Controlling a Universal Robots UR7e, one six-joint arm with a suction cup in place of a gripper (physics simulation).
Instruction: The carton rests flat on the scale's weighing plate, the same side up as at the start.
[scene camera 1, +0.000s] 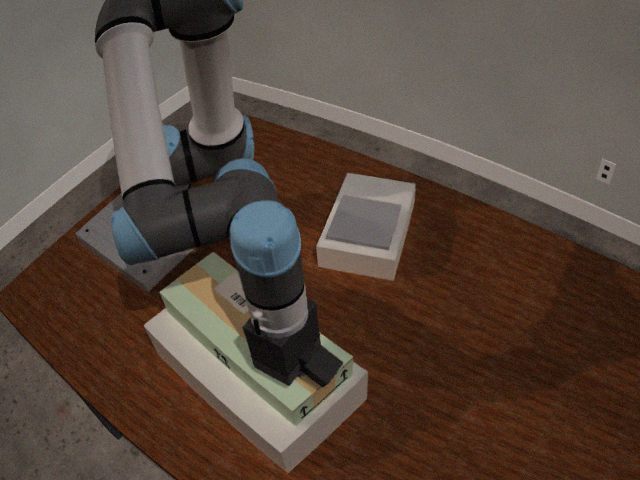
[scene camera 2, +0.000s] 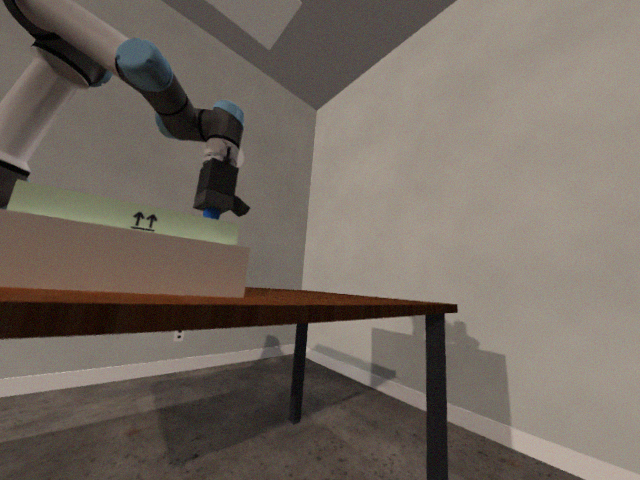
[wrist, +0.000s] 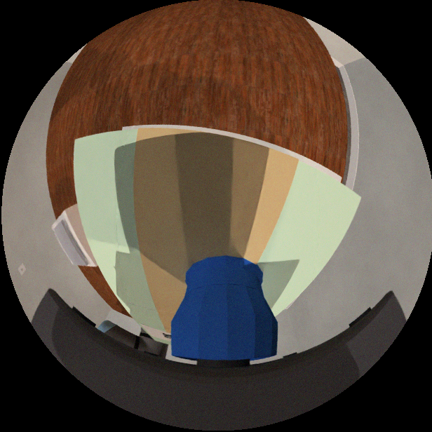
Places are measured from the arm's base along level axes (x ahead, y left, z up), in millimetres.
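Where they show: hand, its tool point: (scene camera 2: 209, 228).
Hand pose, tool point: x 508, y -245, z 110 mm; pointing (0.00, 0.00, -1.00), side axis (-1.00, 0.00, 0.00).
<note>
After its pixels a point has its place.
The mint-green carton (scene camera 1: 201, 289) {y -194, x 288, z 122 mm} (scene camera 2: 93, 206) {y -259, x 315, z 102 mm} (wrist: 310, 220) with tan tape lies flat on a long white block (scene camera 1: 217, 390) {y -319, x 407, z 66 mm} (scene camera 2: 124, 263) {y -323, x 371, z 11 mm}. Its arrows on the sides point up, and its label is on the top, partly hidden by the arm. My suction gripper (scene camera 1: 286, 374) {y -245, x 508, z 110 mm} (scene camera 2: 210, 212) (wrist: 225, 270) points down with its blue cup against the carton's top, near the end away from the arm's base; the cup is hidden in scene camera 1. The white scale (scene camera 1: 356, 262) {y 86, x 430, z 2 mm} (wrist: 62, 225) stands apart, behind the carton, with its grey weighing plate (scene camera 1: 364, 222) {y 155, x 410, z 45 mm} (wrist: 72, 237) bare.
The wooden table (scene camera 1: 465, 330) {y 62, x 690, z -33 mm} (scene camera 2: 361, 304) {y -484, x 768, z -33 mm} (wrist: 215, 70) carries the block and the scale. The arm's grey base plate (scene camera 1: 111, 248) {y -153, x -75, z -1 mm} is beside the carton's far left end. Walls stand behind the table, with a socket (scene camera 1: 605, 171) at the right.
</note>
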